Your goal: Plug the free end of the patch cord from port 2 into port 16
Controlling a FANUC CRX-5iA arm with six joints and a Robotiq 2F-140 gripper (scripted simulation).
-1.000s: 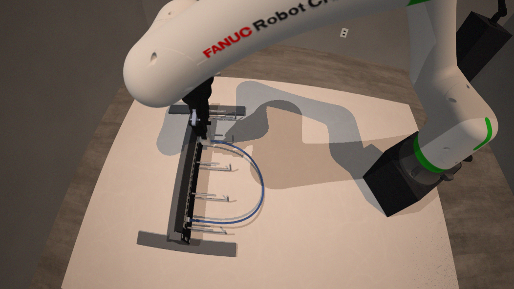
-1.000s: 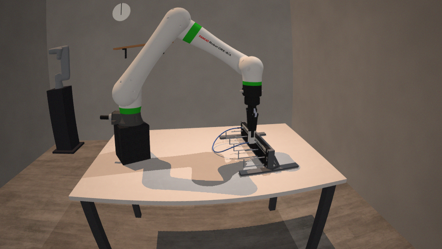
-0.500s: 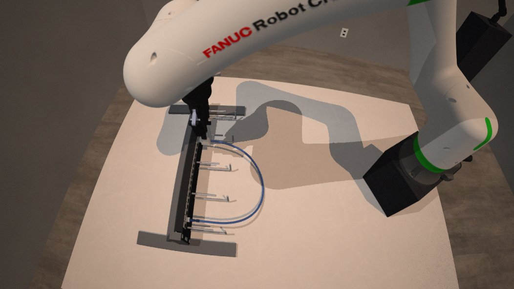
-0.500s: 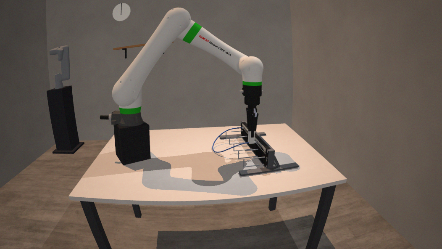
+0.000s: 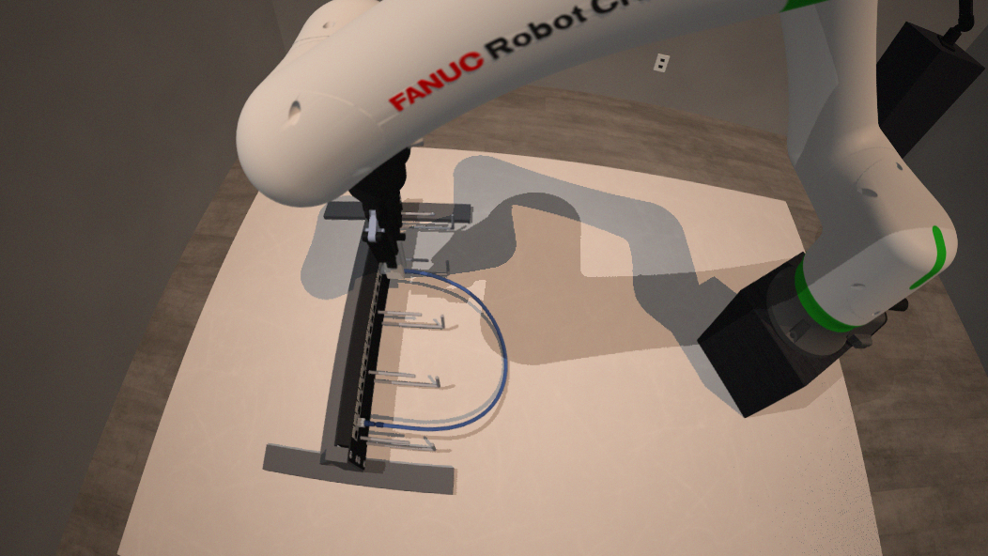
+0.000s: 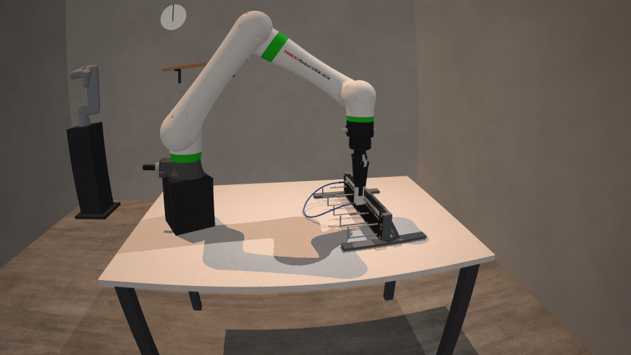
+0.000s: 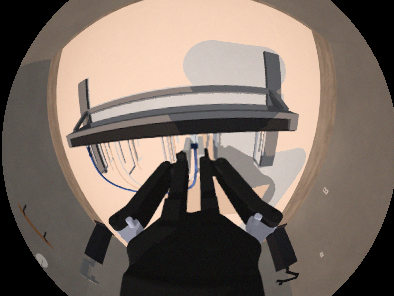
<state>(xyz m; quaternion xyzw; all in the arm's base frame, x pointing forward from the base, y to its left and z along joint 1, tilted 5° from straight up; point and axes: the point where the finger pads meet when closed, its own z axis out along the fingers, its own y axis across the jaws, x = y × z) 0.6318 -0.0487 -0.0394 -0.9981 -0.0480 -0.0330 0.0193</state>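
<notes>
Right now the plug is 1 cm ahead of my hand and 3 cm below it.
</notes>
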